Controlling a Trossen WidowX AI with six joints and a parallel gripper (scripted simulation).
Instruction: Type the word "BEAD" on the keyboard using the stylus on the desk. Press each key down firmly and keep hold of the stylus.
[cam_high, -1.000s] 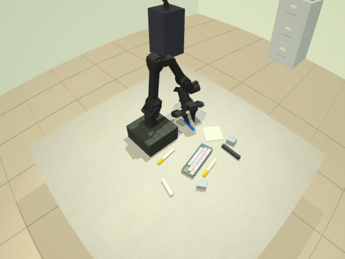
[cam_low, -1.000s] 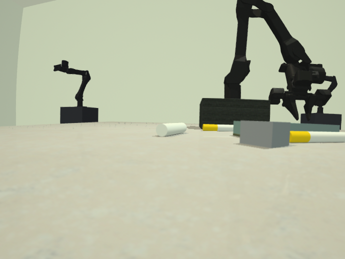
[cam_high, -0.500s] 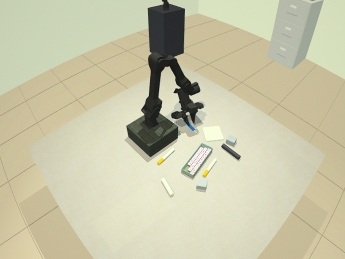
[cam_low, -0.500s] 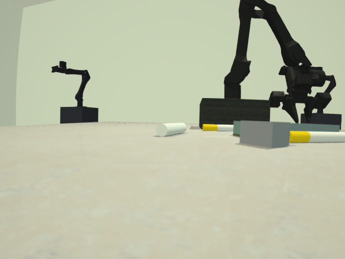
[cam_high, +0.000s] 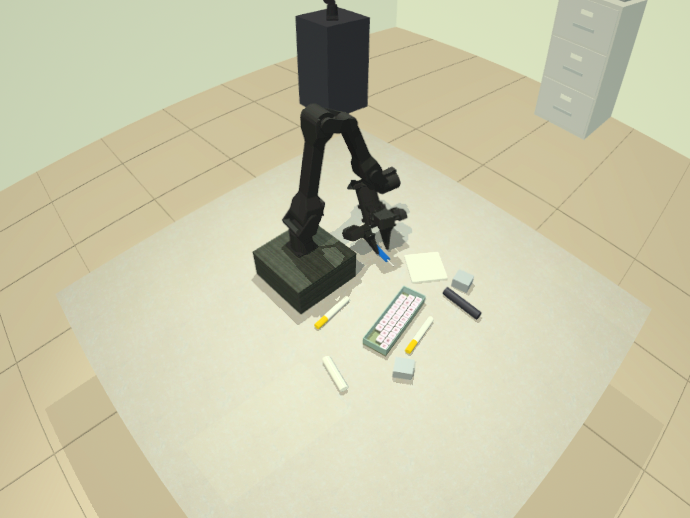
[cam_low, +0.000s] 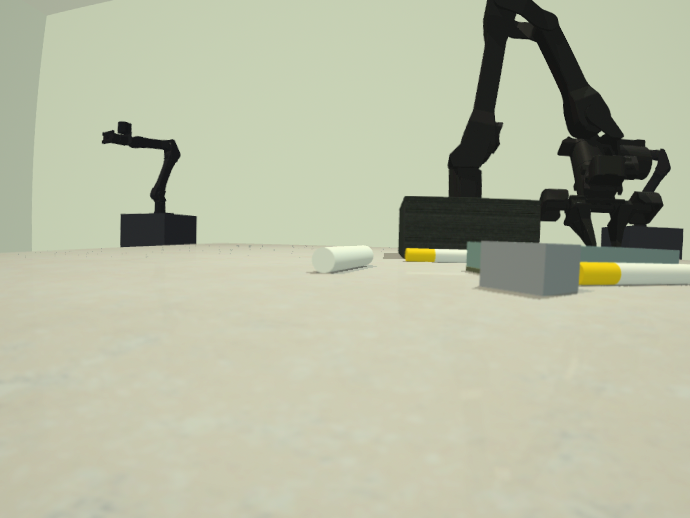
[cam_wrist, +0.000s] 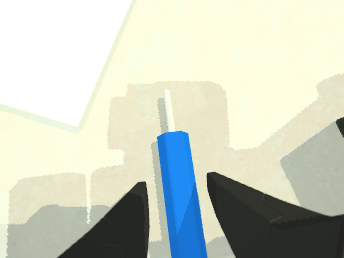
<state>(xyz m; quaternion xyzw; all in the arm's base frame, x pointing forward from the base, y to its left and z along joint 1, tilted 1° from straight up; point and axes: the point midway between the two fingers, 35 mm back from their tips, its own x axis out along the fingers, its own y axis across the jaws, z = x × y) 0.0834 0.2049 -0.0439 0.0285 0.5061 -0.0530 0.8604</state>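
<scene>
Now: the blue stylus 10 mm below my gripper tip and 10 mm ahead of it. The rest, counted from my gripper tip: white cylinder (350 mm to the right, 220 mm ahead, 10 mm below); dark cylinder (270 mm ahead, 40 mm to the left); paper sheet (110 mm ahead, 60 mm to the left, 10 mm below).
</scene>
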